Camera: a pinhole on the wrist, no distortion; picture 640 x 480 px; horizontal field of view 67.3 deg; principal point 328.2 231.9 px. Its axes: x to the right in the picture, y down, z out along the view. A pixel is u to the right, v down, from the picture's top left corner.
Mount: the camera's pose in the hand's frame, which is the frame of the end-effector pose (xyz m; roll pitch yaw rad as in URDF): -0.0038 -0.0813 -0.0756 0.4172 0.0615 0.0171
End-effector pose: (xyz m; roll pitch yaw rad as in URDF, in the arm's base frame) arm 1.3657 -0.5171 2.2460 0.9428 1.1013 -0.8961
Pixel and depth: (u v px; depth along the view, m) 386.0 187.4 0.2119
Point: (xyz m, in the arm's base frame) 1.1748 -0.5922 2.1762
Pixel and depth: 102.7 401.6 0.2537
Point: 1.1805 -0.6417 2.3552
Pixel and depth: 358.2 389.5 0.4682
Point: 1.1382 -0.8883 2.2578
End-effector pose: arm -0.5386 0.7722 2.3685 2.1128 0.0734 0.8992
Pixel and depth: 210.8 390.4 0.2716
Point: -0.4822 0.6420 2.1687
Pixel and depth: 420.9 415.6 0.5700
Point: -0.1580 0.6187 1.9929
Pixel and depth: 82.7 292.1 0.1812
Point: -0.5833 0.6842 2.2052
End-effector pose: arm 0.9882 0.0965 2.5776 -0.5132 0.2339 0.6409
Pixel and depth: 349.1 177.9 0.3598
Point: 1.1451 0.0714 2.8950
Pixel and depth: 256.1 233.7 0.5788
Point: 1.0784 0.1027 3.1292
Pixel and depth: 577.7 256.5 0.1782
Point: 1.1426 0.1079 2.6950
